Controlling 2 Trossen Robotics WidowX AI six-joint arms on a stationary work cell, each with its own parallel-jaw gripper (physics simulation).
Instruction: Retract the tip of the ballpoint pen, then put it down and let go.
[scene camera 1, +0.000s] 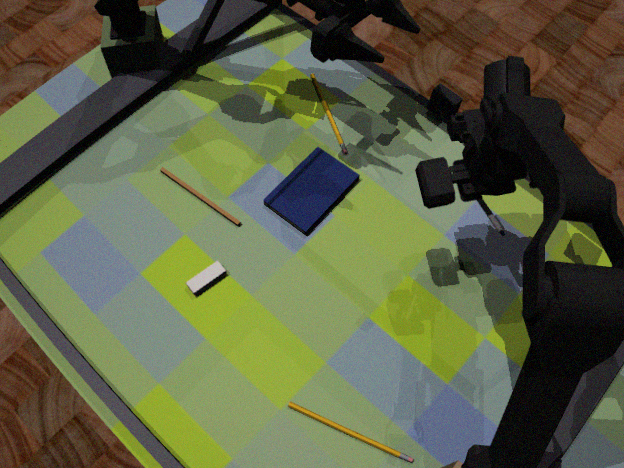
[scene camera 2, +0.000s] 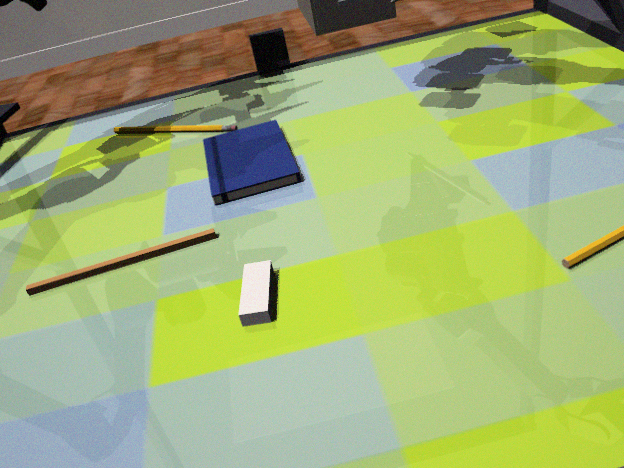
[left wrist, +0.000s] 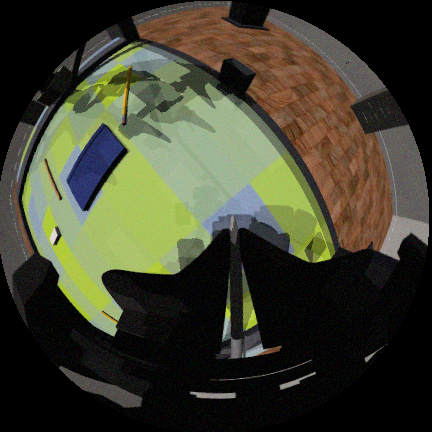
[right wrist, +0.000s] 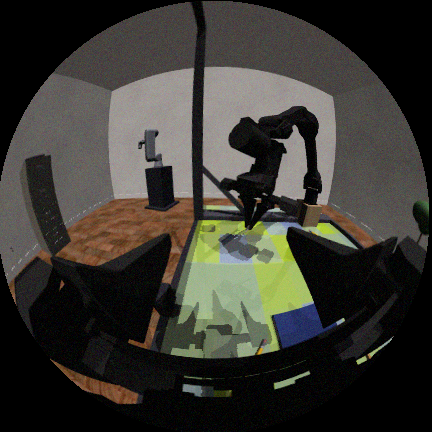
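Where they show: left gripper, fingertip midpoint: (scene camera 1: 473, 191) (left wrist: 233, 233) (right wrist: 247, 228); right gripper, fingertip midpoint: (scene camera 1: 401, 45) (right wrist: 230, 236); left arm's base, origin of the base link: (right wrist: 309, 202); right arm's base, origin of the base link: (scene camera 1: 128, 25).
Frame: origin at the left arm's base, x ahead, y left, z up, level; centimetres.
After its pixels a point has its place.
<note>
The slim ballpoint pen (scene camera 1: 495, 221) {x 19.3, y -32.5, z 5.5 cm} (left wrist: 235, 305) {x 22.1, y -35.1, z 3.2 cm} has a dark barrel and a grey end. It slants down out of my left gripper (left wrist: 234, 233) {x 24.9, y -38.0, z 0.4 cm} (right wrist: 249, 228) {x 24.9, y -38.0, z 0.4 cm}, low over the right side of the mat in scene camera 1. In the left wrist view the gripper is shut on the pen, whose narrow light end pokes out past the fingertips. I cannot tell if the writing tip is out, or if the pen touches the mat. My right gripper (scene camera 1: 400, 45) {x 45.2, y -45.1, z 11.2 cm} (right wrist: 230, 236) {x 45.2, y -45.1, z 11.2 cm} is open and empty, above the far edge of the mat and away from the pen.
A blue notebook (scene camera 1: 312, 191) {x 46.6, y -26.9, z -9.2 cm} (scene camera 2: 252, 161) {x 46.8, y -25.4, z -9.2 cm} (left wrist: 96, 167) {x 44.9, y -28.6, z -9.2 cm} lies mid-mat, with a yellow pencil (scene camera 1: 329, 116) {x 54.6, y -41.2, z -9.8 cm} (scene camera 2: 176, 128) {x 55.0, y -41.3, z -9.9 cm} beside it. A white eraser (scene camera 1: 205, 277) {x 49.1, y -4.6, z -9.2 cm} (scene camera 2: 255, 289) {x 49.2, y -4.3, z -9.2 cm}, a brown stick (scene camera 1: 200, 196) {x 60.1, y -14.4, z -9.7 cm} (scene camera 2: 123, 260) {x 60.3, y -14.2, z -9.8 cm} and another yellow pencil (scene camera 1: 347, 430) {x 18.3, y -0.9, z -9.7 cm} (scene camera 2: 594, 247) {x 24.4, y 1.0, z -9.8 cm} lie farther off.
</note>
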